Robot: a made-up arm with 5 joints. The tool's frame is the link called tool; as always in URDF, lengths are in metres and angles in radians. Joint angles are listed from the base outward.
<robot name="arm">
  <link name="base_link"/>
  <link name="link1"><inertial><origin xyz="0.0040 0.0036 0.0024"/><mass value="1.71"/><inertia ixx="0.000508" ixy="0" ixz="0" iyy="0.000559" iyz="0" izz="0.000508"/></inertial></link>
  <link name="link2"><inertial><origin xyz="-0.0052 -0.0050 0.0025"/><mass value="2.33"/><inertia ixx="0.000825" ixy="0" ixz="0" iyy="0.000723" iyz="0" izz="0.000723"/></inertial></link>
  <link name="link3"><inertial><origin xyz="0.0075 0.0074 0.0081"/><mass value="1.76"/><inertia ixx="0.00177" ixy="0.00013" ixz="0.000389" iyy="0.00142" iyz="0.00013" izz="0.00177"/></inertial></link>
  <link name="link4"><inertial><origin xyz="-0.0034 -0.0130 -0.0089"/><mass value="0.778"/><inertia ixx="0.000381" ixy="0" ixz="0" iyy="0.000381" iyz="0" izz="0.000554"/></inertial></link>
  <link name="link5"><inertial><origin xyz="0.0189 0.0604 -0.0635"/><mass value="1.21"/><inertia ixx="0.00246" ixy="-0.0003" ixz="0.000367" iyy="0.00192" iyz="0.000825" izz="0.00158"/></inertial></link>
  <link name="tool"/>
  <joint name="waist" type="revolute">
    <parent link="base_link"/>
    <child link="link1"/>
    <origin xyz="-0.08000 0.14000 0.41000" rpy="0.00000 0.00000 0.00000"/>
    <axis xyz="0 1 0"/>
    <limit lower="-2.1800" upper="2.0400"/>
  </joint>
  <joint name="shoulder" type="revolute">
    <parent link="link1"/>
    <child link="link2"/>
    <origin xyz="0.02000 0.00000 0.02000" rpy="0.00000 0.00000 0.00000"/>
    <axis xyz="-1 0 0"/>
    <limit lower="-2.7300" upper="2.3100"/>
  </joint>
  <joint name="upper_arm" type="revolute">
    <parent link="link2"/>
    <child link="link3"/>
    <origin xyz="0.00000 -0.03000 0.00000" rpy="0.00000 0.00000 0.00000"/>
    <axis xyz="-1 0 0"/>
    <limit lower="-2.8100" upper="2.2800"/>
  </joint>
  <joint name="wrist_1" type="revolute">
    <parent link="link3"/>
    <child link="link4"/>
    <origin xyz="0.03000 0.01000 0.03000" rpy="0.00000 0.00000 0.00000"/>
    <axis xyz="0 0 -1"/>
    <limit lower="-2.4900" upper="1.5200"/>
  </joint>
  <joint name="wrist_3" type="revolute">
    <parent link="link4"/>
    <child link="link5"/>
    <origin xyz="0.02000 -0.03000 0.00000" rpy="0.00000 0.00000 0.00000"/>
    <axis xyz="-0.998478 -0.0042 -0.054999"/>
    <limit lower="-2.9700" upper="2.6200"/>
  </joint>
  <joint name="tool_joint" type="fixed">
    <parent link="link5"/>
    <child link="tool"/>
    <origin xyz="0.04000 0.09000 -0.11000" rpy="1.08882 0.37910 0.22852"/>
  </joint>
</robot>
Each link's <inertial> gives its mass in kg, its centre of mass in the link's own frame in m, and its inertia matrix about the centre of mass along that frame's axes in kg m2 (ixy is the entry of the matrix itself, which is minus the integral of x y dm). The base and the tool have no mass. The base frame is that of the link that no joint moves.
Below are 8 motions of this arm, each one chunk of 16 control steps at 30 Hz.
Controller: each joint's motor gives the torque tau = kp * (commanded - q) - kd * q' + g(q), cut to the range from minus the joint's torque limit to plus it. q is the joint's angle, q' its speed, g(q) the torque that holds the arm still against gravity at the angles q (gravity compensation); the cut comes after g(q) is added. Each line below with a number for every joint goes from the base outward.
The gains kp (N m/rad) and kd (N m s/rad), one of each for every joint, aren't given. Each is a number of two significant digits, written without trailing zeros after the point. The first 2 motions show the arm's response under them.
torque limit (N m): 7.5 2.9 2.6 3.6 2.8
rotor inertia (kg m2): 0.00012 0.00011 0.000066 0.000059 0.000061
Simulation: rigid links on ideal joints. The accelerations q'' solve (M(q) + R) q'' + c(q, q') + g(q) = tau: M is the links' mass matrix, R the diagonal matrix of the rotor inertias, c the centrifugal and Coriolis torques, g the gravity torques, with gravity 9.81 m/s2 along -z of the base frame. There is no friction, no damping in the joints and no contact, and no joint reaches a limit. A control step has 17 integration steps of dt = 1/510 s. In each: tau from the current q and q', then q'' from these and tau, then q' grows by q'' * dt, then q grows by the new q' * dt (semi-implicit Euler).
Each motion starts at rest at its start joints. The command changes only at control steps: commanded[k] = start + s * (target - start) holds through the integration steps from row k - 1 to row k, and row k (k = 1, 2, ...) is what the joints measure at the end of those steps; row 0 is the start. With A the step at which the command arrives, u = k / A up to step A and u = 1 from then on. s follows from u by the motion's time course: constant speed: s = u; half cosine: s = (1 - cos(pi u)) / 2; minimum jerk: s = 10 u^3 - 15 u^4 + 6 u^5; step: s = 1 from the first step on.
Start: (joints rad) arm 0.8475 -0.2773 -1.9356 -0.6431 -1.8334
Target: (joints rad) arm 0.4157 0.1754 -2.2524 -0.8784 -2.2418
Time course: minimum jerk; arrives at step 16
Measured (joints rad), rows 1 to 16:
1: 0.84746 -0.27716 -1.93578 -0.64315 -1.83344
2: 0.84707 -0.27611 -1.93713 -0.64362 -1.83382
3: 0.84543 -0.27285 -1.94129 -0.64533 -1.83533
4: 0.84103 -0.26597 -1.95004 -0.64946 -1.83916
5: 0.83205 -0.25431 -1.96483 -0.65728 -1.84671
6: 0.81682 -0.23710 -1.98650 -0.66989 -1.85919
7: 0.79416 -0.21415 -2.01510 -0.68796 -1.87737
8: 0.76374 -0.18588 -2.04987 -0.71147 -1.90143
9: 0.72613 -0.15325 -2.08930 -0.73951 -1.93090
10: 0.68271 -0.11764 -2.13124 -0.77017 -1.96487
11: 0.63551 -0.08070 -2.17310 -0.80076 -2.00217
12: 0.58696 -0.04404 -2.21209 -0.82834 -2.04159
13: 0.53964 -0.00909 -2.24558 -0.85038 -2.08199
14: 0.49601 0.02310 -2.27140 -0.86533 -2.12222
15: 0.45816 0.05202 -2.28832 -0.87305 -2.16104
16: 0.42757 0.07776 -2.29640 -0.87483 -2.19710
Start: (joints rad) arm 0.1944 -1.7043 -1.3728 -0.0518 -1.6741
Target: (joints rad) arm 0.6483 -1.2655 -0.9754 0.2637 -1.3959
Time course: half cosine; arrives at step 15
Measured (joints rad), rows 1 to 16:
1: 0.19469 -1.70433 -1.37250 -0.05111 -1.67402
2: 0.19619 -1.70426 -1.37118 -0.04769 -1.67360
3: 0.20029 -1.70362 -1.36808 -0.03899 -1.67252
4: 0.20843 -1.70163 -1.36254 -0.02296 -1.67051
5: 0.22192 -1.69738 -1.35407 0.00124 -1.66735
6: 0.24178 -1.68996 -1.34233 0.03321 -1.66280
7: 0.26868 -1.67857 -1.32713 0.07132 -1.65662
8: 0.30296 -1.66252 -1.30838 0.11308 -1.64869
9: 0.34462 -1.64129 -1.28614 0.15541 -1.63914
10: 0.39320 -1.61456 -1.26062 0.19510 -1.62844
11: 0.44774 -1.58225 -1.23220 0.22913 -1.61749
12: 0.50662 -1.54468 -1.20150 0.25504 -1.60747
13: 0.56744 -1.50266 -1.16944 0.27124 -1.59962
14: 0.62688 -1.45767 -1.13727 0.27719 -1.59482
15: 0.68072 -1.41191 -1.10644 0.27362 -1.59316
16: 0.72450 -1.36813 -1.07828 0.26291 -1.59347
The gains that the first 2 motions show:
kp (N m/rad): 1.7 0.95 0.98 0.63 0.58
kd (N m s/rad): 0.14 0.082 0.088 0.048 0.1
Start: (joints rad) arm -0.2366 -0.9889 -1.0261 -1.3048 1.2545
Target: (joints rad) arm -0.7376 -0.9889 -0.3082 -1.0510 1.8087
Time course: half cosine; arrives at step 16
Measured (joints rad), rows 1 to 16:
1: -0.23714 -0.98960 -1.02512 -1.30449 1.25500
2: -0.23975 -0.99243 -1.02090 -1.30285 1.25731
3: -0.24633 -0.99836 -1.01111 -1.29849 1.26298
4: -0.25849 -1.00732 -0.99401 -1.29032 1.27326
5: -0.27731 -1.01844 -0.96836 -1.27777 1.28885
6: -0.30330 -1.03030 -0.93338 -1.26066 1.30978
7: -0.33641 -1.04119 -0.88877 -1.23911 1.33538
8: -0.37605 -1.04942 -0.83478 -1.21349 1.36424
9: -0.42097 -1.05355 -0.77241 -1.18462 1.39447
10: -0.46922 -1.05258 -0.70362 -1.15393 1.42414
11: -0.51825 -1.04615 -0.63136 -1.12356 1.45201
12: -0.56535 -1.03467 -0.55934 -1.09591 1.47822
13: -0.60819 -1.01929 -0.49138 -1.07288 1.50429
14: -0.64530 -1.00163 -0.43078 -1.05530 1.53234
15: -0.67595 -0.98328 -0.38005 -1.04300 1.56395
16: -0.69990 -0.96540 -0.34095 -1.03547 1.59957

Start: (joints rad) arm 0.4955 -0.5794 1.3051 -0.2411 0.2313
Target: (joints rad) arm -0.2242 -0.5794 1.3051 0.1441 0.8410
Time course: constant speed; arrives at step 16
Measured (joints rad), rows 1 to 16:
1: 0.49323 -0.58175 1.30570 -0.24259 0.23360
2: 0.48629 -0.58711 1.30623 -0.24422 0.23912
3: 0.47340 -0.59474 1.30577 -0.24355 0.24749
4: 0.45376 -0.60389 1.30378 -0.23882 0.25839
5: 0.42703 -0.61393 1.30010 -0.22909 0.27170
6: 0.39324 -0.62431 1.29482 -0.21413 0.28746
7: 0.35280 -0.63449 1.28824 -0.19427 0.30573
8: 0.30640 -0.64393 1.28083 -0.17028 0.32656
9: 0.25499 -0.65207 1.27319 -0.14323 0.34992
10: 0.19971 -0.65837 1.26593 -0.11428 0.37574
11: 0.14183 -0.66236 1.25966 -0.08456 0.40395
12: 0.08268 -0.66374 1.25491 -0.05503 0.43446
13: 0.02351 -0.66243 1.25206 -0.02633 0.46725
14: -0.03456 -0.65852 1.25131 0.00120 0.50234
15: -0.09068 -0.65234 1.25268 0.02752 0.53974
16: -0.14427 -0.64431 1.25600 0.05280 0.57949

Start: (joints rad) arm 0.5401 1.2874 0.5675 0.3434 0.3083
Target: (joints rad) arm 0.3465 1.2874 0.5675 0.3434 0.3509
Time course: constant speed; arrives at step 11
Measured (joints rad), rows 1 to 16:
1: 0.53911 1.28733 0.56771 0.34245 0.30778
2: 0.53597 1.28707 0.56784 0.34003 0.30647
3: 0.53014 1.28645 0.56751 0.33657 0.30451
4: 0.52148 1.28526 0.56655 0.33274 0.30223
5: 0.51010 1.28342 0.56496 0.32914 0.29998
6: 0.49626 1.28099 0.56285 0.32615 0.29805
7: 0.48032 1.27817 0.56043 0.32398 0.29670
8: 0.46268 1.27523 0.55793 0.32269 0.29612
9: 0.44376 1.27245 0.55560 0.32225 0.29641
10: 0.42396 1.27011 0.55364 0.32259 0.29764
11: 0.40362 1.26842 0.55221 0.32357 0.29984
12: 0.38402 1.26762 0.55122 0.32603 0.30347
13: 0.36657 1.26786 0.55099 0.33038 0.30875
14: 0.35194 1.26929 0.55190 0.33603 0.31550
15: 0.34034 1.27195 0.55403 0.34212 0.32340
16: 0.33169 1.27577 0.55727 0.34794 0.33206

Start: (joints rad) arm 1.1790 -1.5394 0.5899 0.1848 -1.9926
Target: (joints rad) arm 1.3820 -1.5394 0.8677 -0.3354 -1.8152
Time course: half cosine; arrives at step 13
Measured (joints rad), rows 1 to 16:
1: 1.17934 -1.53965 0.59034 0.18363 -1.99299
2: 1.18094 -1.54075 0.59214 0.17821 -1.99436
3: 1.18489 -1.54334 0.59609 0.16514 -1.99677
4: 1.19218 -1.54784 0.60272 0.14212 -1.99966
5: 1.20346 -1.55429 0.61235 0.10845 -2.00216
6: 1.21904 -1.56239 0.62510 0.06493 -2.00331
7: 1.23879 -1.57148 0.64093 0.01359 -2.00228
8: 1.26207 -1.58066 0.65963 -0.04266 -1.99857
9: 1.28777 -1.58890 0.68081 -0.10036 -1.99199
10: 1.31437 -1.59514 0.70388 -0.15589 -1.98266
11: 1.34011 -1.59843 0.72807 -0.20588 -1.97087
12: 1.36320 -1.59809 0.75245 -0.24742 -1.95702
13: 1.38206 -1.59371 0.77601 -0.27826 -1.94151
14: 1.39572 -1.58549 0.79810 -0.29812 -1.92499
15: 1.40422 -1.57432 0.81855 -0.30945 -1.90817
16: 1.40826 -1.56141 0.83742 -0.31568 -1.89149

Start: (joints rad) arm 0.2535 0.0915 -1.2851 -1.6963 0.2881
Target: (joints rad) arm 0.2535 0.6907 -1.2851 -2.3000 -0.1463
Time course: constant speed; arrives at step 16
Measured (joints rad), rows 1 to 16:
1: 0.25524 0.09582 -1.28931 -1.70114 0.28837
2: 0.25880 0.10576 -1.29734 -1.71239 0.28782
3: 0.26328 0.12067 -1.30680 -1.72937 0.28529
4: 0.26789 0.14009 -1.31599 -1.75138 0.28009
5: 0.27195 0.16373 -1.32385 -1.77781 0.27186
6: 0.27501 0.19139 -1.32979 -1.80812 0.26049
7: 0.27674 0.22289 -1.33356 -1.84178 0.24605
8: 0.27702 0.25796 -1.33507 -1.87832 0.22873
9: 0.27586 0.29627 -1.33439 -1.91731 0.20882
10: 0.27339 0.33742 -1.33164 -1.95834 0.18665
11: 0.26983 0.38090 -1.32703 -2.00106 0.16260
12: 0.26549 0.42619 -1.32084 -2.04512 0.13707
13: 0.26067 0.47271 -1.31343 -2.09023 0.11040
14: 0.25567 0.51984 -1.30521 -2.13607 0.08289
15: 0.25075 0.56701 -1.29668 -2.18234 0.05477
16: 0.24614 0.61362 -1.28838 -2.22871 0.02613

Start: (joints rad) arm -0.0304 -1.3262 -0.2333 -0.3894 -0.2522
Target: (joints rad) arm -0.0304 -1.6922 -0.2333 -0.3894 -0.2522
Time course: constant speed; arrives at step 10
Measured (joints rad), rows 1 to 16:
1: -0.03075 -1.32995 -0.23088 -0.38913 -0.25202
2: -0.03163 -1.34026 -0.22596 -0.38893 -0.25034
3: -0.03274 -1.35725 -0.21983 -0.38919 -0.24676
4: -0.03371 -1.38008 -0.21360 -0.39001 -0.24167
5: -0.03430 -1.40767 -0.20809 -0.39115 -0.23578
6: -0.03443 -1.43896 -0.20382 -0.39227 -0.22980
7: -0.03415 -1.47308 -0.20103 -0.39300 -0.22434
8: -0.03356 -1.50930 -0.19979 -0.39313 -0.21985
9: -0.03277 -1.54708 -0.20000 -0.39258 -0.21660
10: -0.03188 -1.58599 -0.20150 -0.39146 -0.21472
11: -0.03095 -1.62202 -0.20646 -0.38992 -0.21431
12: -0.02993 -1.65208 -0.21463 -0.38793 -0.21664
13: -0.02882 -1.67572 -0.22451 -0.38575 -0.22204
14: -0.02768 -1.69355 -0.23476 -0.38382 -0.22997
15: -0.02660 -1.70651 -0.24441 -0.38252 -0.23954
16: -0.02565 -1.71554 -0.25281 -0.38205 -0.24979

